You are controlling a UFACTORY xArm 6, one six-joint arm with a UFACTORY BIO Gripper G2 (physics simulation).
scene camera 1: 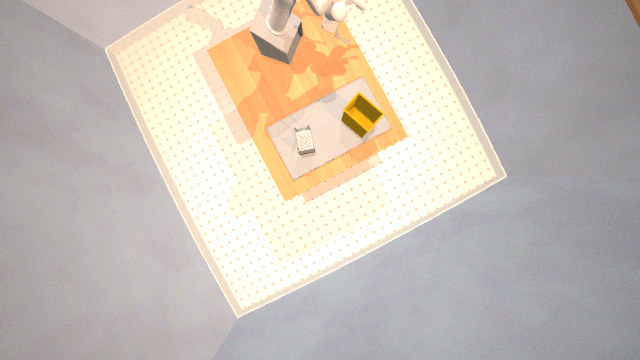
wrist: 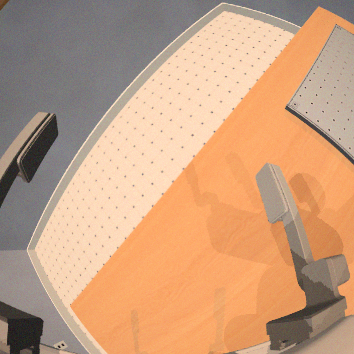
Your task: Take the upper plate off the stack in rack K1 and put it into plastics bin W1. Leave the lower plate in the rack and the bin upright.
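Note:
A small light plate [scene camera 1: 304,140] with a dotted top lies on the stack in rack K1 [scene camera 1: 306,152], on the left part of the grey board; the lower plate cannot be made out separately. The yellow plastics bin W1 [scene camera 1: 354,125] stands upright and open-topped on the right part of the board. My gripper [scene camera 1: 350,22] [wrist: 156,169] is wide open, with no object between its fingers. It is up beside the robot base, well away from rack and bin. Rack, plates and bin do not show in the wrist view.
The grey perforated board [scene camera 1: 327,117] [wrist: 322,87] lies on the wooden table [scene camera 1: 232,65] [wrist: 200,255]. The robot base block [scene camera 1: 272,45] stands at the table's far end. A pale dotted floor [scene camera 1: 440,125] [wrist: 165,110] with a raised rim surrounds the table.

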